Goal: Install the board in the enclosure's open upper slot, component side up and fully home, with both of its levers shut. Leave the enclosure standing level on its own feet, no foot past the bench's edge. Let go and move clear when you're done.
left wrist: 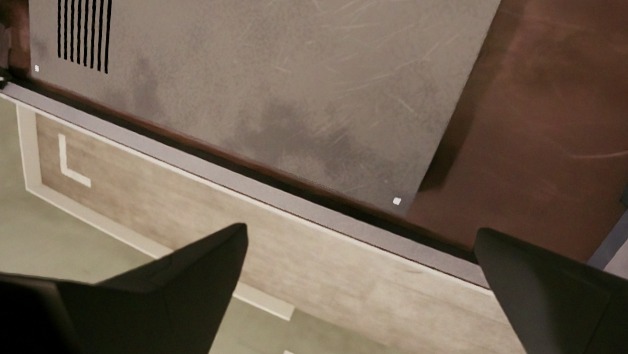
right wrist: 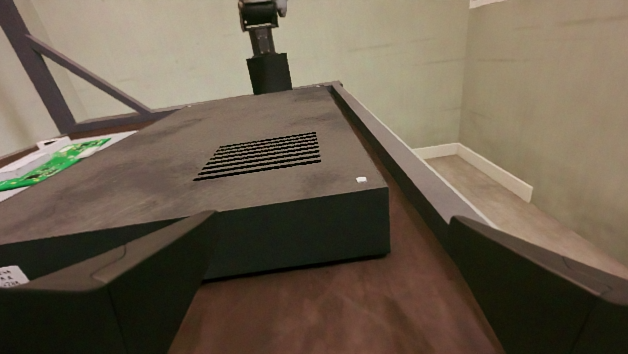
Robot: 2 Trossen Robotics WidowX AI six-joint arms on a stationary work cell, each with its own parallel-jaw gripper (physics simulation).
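Frame: origin at the left arm's base, x ahead, y left, z up, level; centimetres.
Seen in the pictures: left gripper, between the fingertips: [left wrist: 362,236] [right wrist: 288,7]; right gripper, between the fingertips: [right wrist: 333,223]; left arm's base, origin of its link: [right wrist: 265,55].
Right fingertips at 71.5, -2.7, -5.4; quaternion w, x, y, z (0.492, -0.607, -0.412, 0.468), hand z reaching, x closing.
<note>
Offsets run from my right fingertips to a thing's top centre, as dx, dy, dz. "spot": to the spot under its first point.
The enclosure {-27.5, -6.7, -0.9} [left wrist: 280,100] [right wrist: 165,160] is a dark box with a scratched grey top and black vent slits, and it lies on the brown bench top beside the raised grey edge rail. Its slots and levers do not show. A green board {spot: -43.0, -35.6, -5.4} [right wrist: 60,162] shows in part at the left of the right wrist view, beyond the enclosure, on something white. My left gripper [left wrist: 362,236] is open and empty, above the rail along the enclosure's side. My right gripper [right wrist: 333,223] is open and empty, near the enclosure's end with the vent slits, one finger in front of its end face.
The grey edge rail [left wrist: 200,164] [right wrist: 415,170] runs along the enclosure's long side, with a narrow gap between. A black block and arm parts {spot: -66.5, +2.9, +1.6} [right wrist: 270,72] stand at the enclosure's far end. A grey frame post [right wrist: 37,70] rises at the far left. Walls and floor lie beyond the rail.
</note>
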